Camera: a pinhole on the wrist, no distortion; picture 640 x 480 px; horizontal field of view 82.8 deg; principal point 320.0 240.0 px. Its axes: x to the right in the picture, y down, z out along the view. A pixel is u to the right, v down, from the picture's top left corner.
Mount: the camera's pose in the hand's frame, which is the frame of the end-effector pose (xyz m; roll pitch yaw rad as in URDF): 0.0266 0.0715 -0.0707 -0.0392 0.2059 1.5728
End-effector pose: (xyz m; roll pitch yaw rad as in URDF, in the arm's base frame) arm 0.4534 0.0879 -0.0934 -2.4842 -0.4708 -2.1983
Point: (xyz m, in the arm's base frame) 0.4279 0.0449 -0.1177
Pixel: 58 201
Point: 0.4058 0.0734 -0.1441
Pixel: 210 278
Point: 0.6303 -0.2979 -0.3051
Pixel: 92 177
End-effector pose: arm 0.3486 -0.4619 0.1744 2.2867 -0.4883 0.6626
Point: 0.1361 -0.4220 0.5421
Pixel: behind the camera
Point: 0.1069 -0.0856 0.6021
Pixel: behind the camera
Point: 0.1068 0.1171 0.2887
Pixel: behind the camera
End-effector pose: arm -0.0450 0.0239 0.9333 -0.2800 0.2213 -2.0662
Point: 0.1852 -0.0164 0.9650
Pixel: 537 444
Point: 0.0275 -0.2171 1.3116
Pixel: 234 179
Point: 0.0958 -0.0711 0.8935
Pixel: 609 231
